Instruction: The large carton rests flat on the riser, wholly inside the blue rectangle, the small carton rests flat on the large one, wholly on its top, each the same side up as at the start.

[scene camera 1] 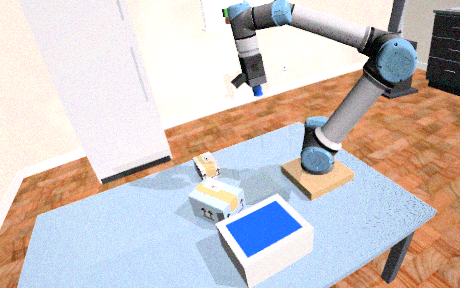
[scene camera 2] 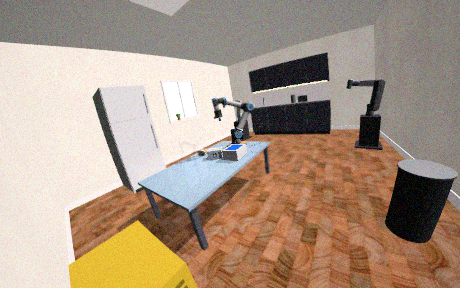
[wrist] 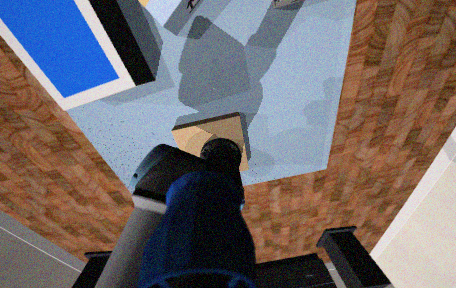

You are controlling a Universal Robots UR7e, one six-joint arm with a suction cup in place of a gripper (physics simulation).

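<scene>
The large carton (scene camera 1: 202, 202) (scene camera 2: 215, 154), light blue with a tan tape band, lies flat on the table beside the riser (scene camera 1: 282, 258) (wrist: 126, 84). The riser is a white block with a blue rectangle (scene camera 1: 265, 228) (scene camera 2: 234, 147) (wrist: 55, 45) on top. The small carton (scene camera 1: 206, 166) (scene camera 2: 202, 153), white with tan tape, lies on the table behind the large one. Parts of both cartons show at the top edge of the wrist view. My suction gripper (scene camera 1: 258, 91) (scene camera 2: 220, 119) (wrist: 200, 200) is open, with its blue cup high above the table, touching neither carton.
The arm base stands on a wooden block (scene camera 1: 325, 186) (wrist: 192, 137) on the blue table (scene camera 1: 100, 235) (scene camera 2: 185, 182). A tall fridge (scene camera 1: 95, 85) (scene camera 2: 130, 135) stands behind the table. A yellow box (scene camera 2: 130, 260), a black drum (scene camera 2: 417, 205) and a second arm (scene camera 2: 370, 130) stand on the floor.
</scene>
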